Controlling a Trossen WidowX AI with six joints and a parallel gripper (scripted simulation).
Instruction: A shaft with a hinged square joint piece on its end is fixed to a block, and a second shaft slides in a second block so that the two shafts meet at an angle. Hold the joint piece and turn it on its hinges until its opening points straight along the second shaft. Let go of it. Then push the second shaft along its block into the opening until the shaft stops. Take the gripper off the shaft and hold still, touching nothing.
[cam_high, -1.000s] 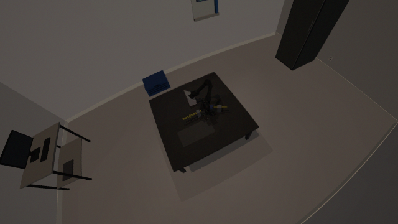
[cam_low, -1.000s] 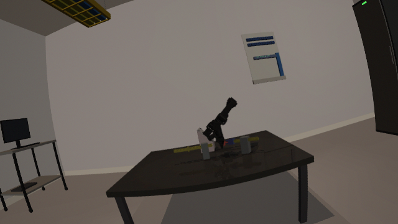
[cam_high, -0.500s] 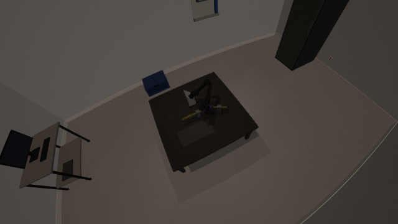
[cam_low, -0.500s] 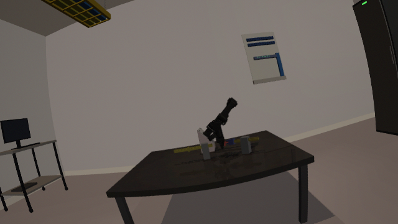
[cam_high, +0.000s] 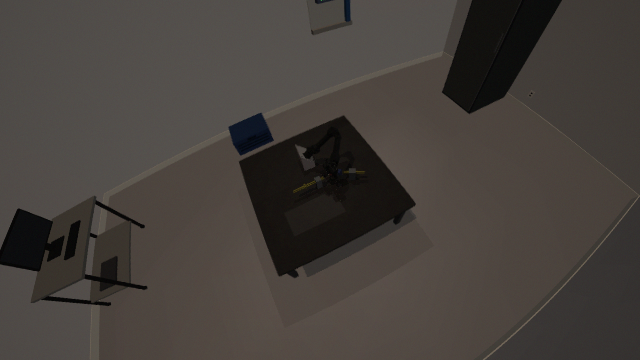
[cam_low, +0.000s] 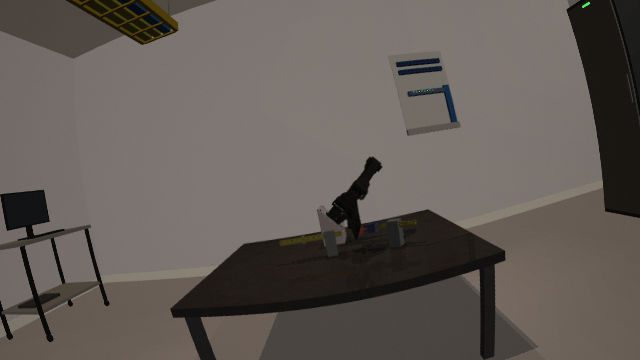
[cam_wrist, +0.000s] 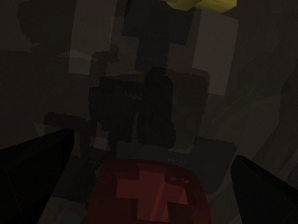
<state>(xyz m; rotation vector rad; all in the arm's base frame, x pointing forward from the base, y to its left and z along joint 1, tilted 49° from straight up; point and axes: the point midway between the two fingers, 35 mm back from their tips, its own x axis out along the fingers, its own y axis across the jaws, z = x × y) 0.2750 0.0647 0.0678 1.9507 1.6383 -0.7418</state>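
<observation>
My gripper tip is now 4 cm below the red square joint piece, 2 cm to the right of it and 1 cm short of it.
</observation>
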